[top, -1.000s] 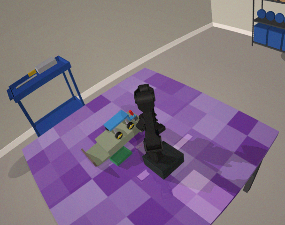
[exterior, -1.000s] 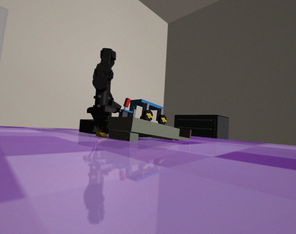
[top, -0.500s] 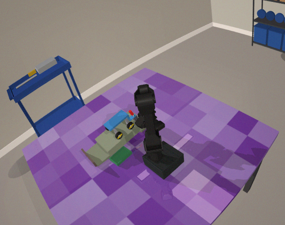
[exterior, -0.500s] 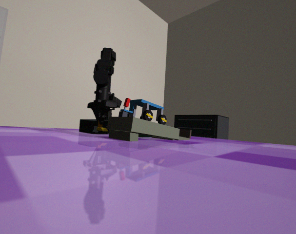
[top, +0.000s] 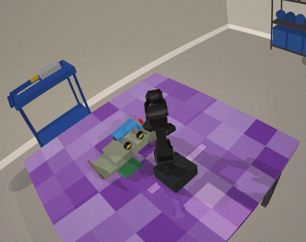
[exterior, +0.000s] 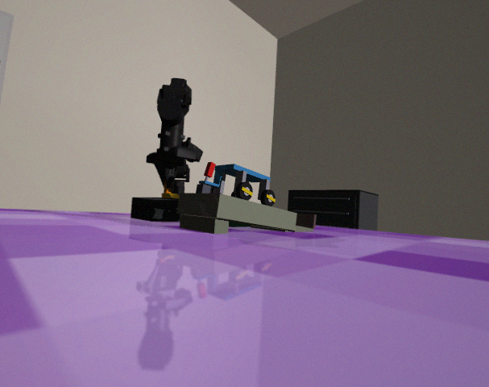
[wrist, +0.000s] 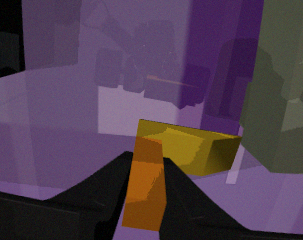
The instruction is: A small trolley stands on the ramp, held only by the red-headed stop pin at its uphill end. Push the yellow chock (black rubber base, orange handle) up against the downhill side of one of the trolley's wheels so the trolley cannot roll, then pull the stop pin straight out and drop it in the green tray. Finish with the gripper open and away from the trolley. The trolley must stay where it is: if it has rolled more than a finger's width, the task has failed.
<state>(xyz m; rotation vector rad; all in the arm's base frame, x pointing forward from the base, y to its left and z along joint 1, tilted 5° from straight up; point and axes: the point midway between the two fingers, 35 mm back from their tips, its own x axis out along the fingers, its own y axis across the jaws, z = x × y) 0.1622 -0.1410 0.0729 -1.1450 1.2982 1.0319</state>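
My gripper tip is 50 mm short of the green tray, 230 mm to the right of it and 110 mm above it. From my gripper tip the other things lie so: yellow chock 20 mm ahead, 10 mm below; red-headed stop pin 130 mm ahead, 20 mm to the left, 30 mm above; blue trolley 160 mm ahead, 120 mm to the left, 10 mm above.
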